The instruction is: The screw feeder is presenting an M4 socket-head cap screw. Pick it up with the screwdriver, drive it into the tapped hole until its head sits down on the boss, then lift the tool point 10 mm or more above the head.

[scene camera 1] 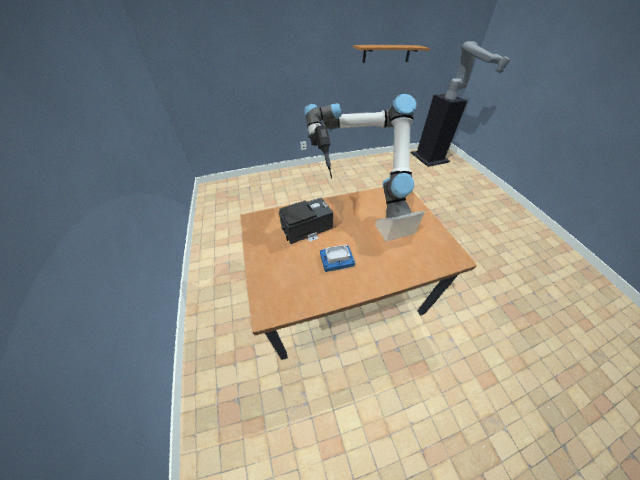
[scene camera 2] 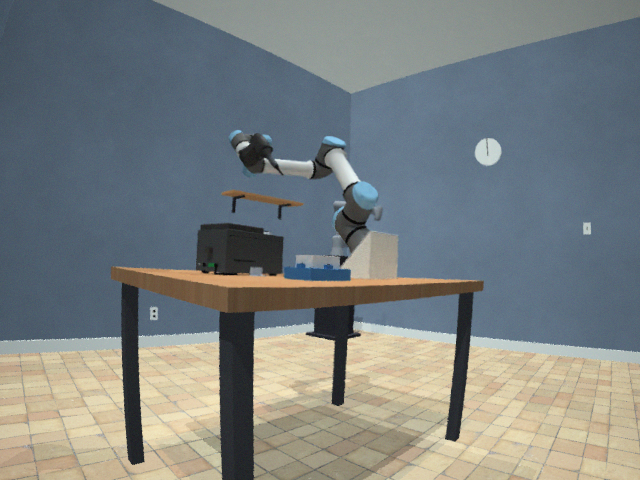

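Note:
My screwdriver [scene camera 1: 331, 177] [scene camera 2: 280, 172] hangs in the air, high above the table, its thin bit tilted downward. Whether a screw is on its tip is too small to tell. The black screw feeder [scene camera 1: 308, 223] [scene camera 2: 240, 254] stands on the table, below the tool. A small light grey piece [scene camera 1: 312, 237] [scene camera 2: 255, 271] sits at its front side. No screw can be made out there. A blue fixture [scene camera 1: 338, 266] [scene camera 2: 316, 274] lies on the table in front of the feeder and bears a pale grey housing [scene camera 1: 338, 253] [scene camera 2: 317, 260]. The tapped hole and boss are too small to make out.
A pale slanted panel [scene camera 1: 399, 227] [scene camera 2: 382, 255] stands by the arm's base on the wooden table [scene camera 1: 289, 289] [scene camera 2: 289, 297]. Behind are a wall shelf [scene camera 1: 391, 47] [scene camera 2: 262, 198] and a grey arm on a black pedestal [scene camera 1: 440, 126] [scene camera 2: 333, 321].

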